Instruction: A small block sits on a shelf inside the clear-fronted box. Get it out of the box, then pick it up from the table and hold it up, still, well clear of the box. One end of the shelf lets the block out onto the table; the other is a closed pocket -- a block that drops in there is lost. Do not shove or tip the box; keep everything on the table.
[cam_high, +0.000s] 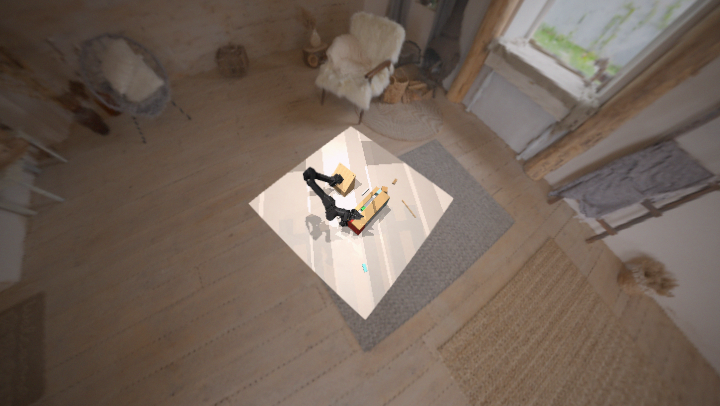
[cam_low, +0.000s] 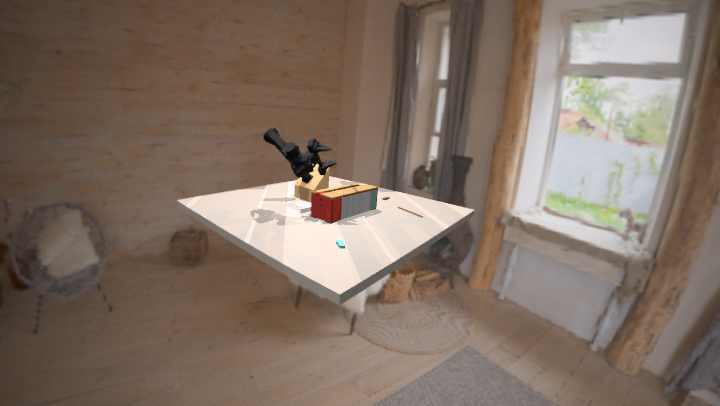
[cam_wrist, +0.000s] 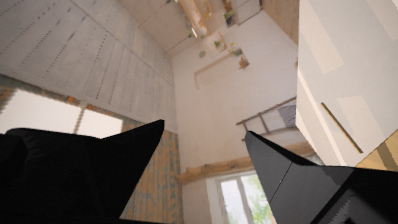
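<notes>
My gripper tip is now 24 cm above the green block, 14 cm to the right of it and 11 cm past it. The rest, counted from my gripper tip: thin wooden stick 49 cm to the left, 32 cm below, 11 cm ahead; then box 26 cm below, 16 cm to the left, 13 cm behind; then cyan rubber piece 32 cm below, 23 cm ahead, 14 cm to the right.
</notes>
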